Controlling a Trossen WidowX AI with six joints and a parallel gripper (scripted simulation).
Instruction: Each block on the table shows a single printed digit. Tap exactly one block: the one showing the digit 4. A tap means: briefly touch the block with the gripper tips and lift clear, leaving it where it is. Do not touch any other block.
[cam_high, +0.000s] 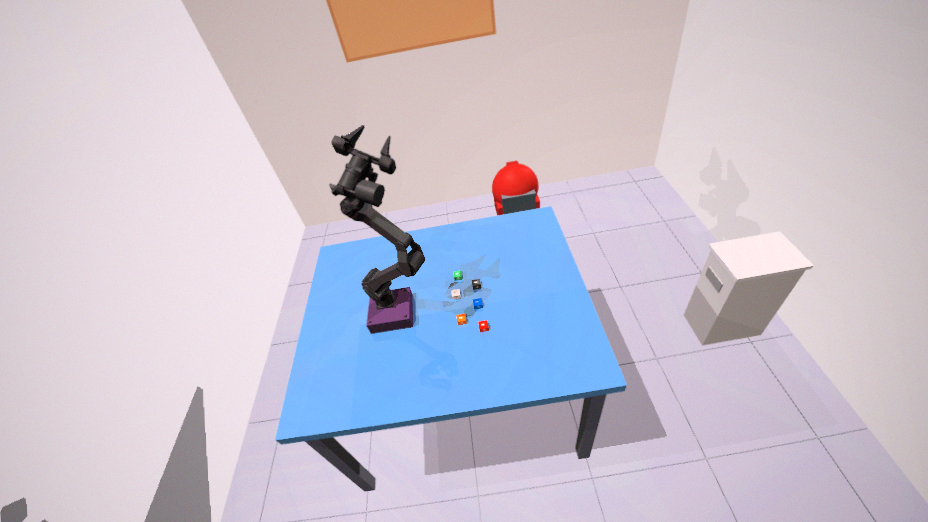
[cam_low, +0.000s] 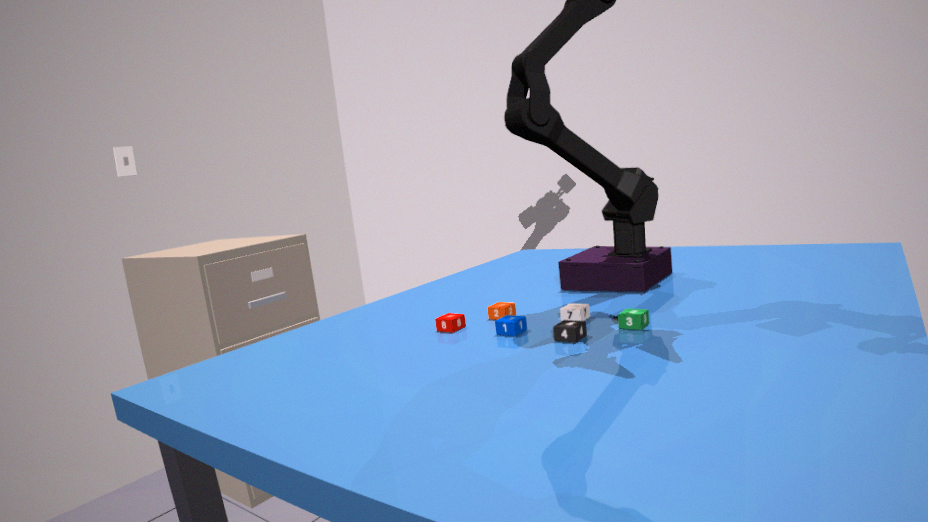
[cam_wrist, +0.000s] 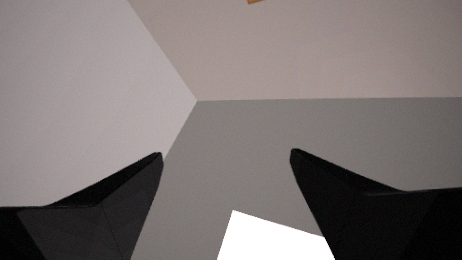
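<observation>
Now: gripper tip 64 cm above the black block, 20 cm short of it and 9 cm to the left of it. The rest, counted from my gripper tip: white 7 block (64 cm below, 12 cm to the right, 12 cm ahead); green 3 block (64 cm below, 14 cm ahead, 2 cm to the right); blue 1 block (64 cm below, 20 cm ahead, 19 cm to the right).
</observation>
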